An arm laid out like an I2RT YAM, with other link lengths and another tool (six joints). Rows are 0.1 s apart.
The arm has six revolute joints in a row. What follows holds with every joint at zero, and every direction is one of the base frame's.
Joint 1 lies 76.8 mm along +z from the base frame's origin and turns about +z.
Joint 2 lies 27.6 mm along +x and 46.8 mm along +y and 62.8 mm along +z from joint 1 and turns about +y.
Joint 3 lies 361.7 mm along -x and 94.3 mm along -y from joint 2 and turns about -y.
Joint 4 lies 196 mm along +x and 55 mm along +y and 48 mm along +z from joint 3 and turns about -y.
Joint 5 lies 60.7 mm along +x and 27.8 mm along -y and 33.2 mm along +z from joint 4 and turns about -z.
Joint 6 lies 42.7 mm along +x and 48.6 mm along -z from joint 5 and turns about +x.
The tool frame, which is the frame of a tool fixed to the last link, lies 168 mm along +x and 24 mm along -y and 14 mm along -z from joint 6; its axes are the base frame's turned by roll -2.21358, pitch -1.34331 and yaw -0.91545 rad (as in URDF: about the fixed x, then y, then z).
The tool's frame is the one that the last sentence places.
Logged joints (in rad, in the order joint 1, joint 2, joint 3, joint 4, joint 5, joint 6), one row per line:
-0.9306, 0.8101, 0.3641, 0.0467, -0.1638, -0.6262
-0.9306, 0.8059, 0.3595, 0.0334, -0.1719, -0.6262
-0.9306, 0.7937, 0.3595, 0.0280, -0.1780, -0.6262
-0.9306, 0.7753, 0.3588, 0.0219, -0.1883, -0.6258
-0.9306, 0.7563, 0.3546, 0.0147, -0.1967, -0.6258
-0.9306, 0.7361, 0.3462, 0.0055, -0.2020, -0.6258
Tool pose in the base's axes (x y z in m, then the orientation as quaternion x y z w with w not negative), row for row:
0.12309, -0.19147, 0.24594, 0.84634, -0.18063, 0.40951, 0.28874
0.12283, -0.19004, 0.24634, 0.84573, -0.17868, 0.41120, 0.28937
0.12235, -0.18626, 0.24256, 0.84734, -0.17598, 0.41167, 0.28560
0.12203, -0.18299, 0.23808, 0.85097, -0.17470, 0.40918, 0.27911
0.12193, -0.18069, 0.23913, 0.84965, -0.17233, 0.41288, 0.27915
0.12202, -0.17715, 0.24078, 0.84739, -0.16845, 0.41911, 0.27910
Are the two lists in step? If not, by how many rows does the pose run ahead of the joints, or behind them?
The pose runs 2 rows behind the joints: the pose in row i belongs to the joints in row i - 2.
